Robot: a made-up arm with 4 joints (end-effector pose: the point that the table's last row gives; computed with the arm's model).
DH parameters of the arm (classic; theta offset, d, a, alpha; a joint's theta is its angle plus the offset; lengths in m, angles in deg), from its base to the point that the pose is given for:
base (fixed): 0 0.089 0 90
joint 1: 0 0.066 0.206 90
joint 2: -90 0.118 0.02 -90
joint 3: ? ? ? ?
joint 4: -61.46 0 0.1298 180
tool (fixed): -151.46 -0.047 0 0
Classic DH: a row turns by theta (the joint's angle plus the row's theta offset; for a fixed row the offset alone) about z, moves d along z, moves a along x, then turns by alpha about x.
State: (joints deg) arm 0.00 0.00 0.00 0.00
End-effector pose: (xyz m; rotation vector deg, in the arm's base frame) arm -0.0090 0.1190 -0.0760 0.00 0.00 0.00
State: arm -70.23 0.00 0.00 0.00
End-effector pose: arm -0.1583 0.1190 0.0417 0.00 70.23 0.00
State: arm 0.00 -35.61 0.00 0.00
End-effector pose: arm -0.0765 -0.0408 -0.0760 0.00 0.00 35.61
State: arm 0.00 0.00 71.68 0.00
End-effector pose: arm -0.0090 0.0505 0.1129 71.68 0.00 0.00
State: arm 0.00 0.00 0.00 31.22
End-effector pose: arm 0.0396 0.1691 -0.0760 0.00 0.00 -31.22
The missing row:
joint 3: 0 -0.101 0.103 90
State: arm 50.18 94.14 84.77 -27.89
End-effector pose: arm 0.2054 0.1587 0.3068 70.67 -120.51 -34.36
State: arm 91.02 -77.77 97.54 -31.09
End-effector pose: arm 0.0136 -0.2800 0.1938 14.18 -9.04 121.31
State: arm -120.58 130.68 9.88 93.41
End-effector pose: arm -0.3173 -0.1967 -0.1969 124.57 55.35 86.45
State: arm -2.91 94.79 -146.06 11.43
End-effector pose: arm 0.0531 0.1472 -0.0970 -117.93 104.87 -35.25
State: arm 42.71 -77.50 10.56 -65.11
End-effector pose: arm 0.1883 -0.2547 0.0457 -39.26 -16.26 138.61
